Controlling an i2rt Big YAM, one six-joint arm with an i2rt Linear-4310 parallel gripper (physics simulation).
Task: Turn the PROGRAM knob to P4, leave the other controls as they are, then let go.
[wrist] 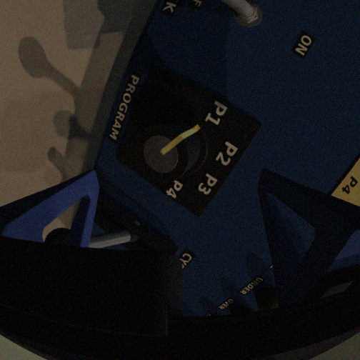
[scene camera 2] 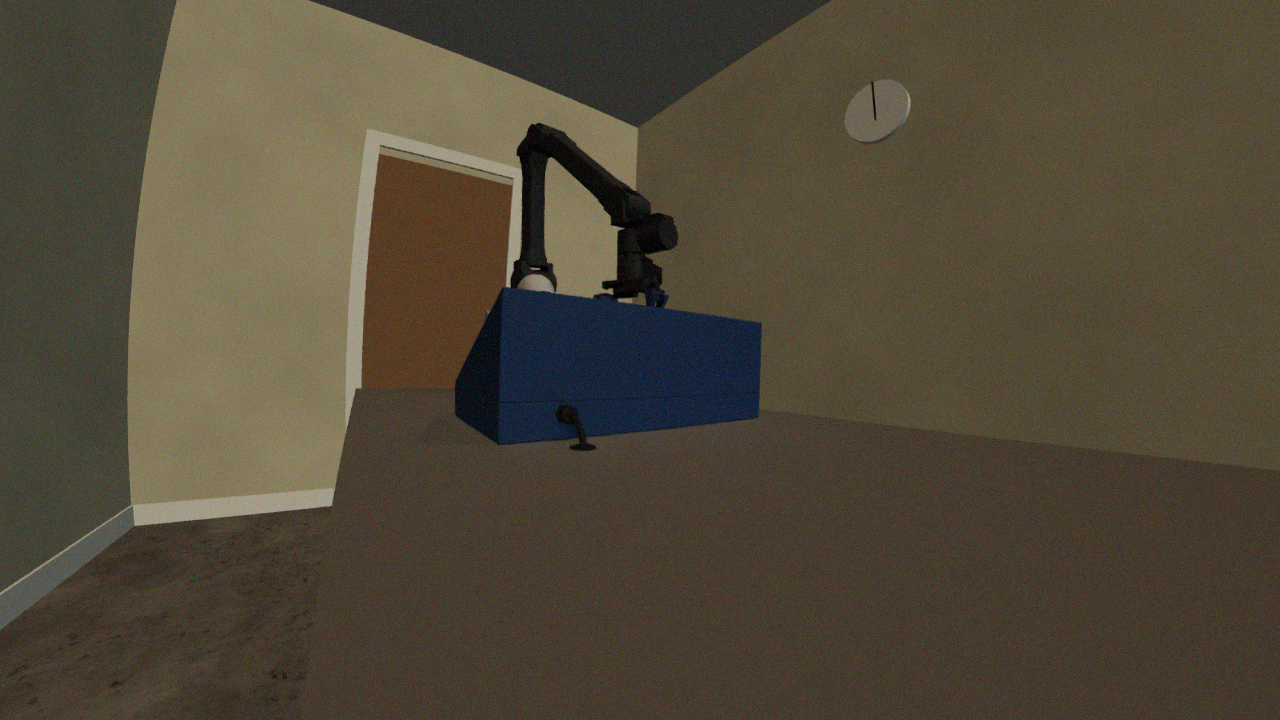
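The PROGRAM knob [wrist: 161, 154] is a dark round knob on a black plate [wrist: 230, 124] in the wrist view. Its yellow pointer line points toward the P1 label. P2, P3 and P4 are printed farther round the plate. My gripper [wrist: 178, 178] [scene camera 2: 631, 298] is open and empty, its blue fingers spread wide to either side of the knob and apart from it. In the scene view the fingers are low at the top of the blue console [scene camera 2: 626, 358], whose rear hides the knob.
A silver toggle lever [wrist: 112, 239] shows beside the left finger, near a partly hidden CYCLE label. Another silver lever [wrist: 245, 12] stands near the ON label at the top. A yellow card [wrist: 350, 187] is at the right. A small dark stand [scene camera 2: 580, 429] is beside the console.
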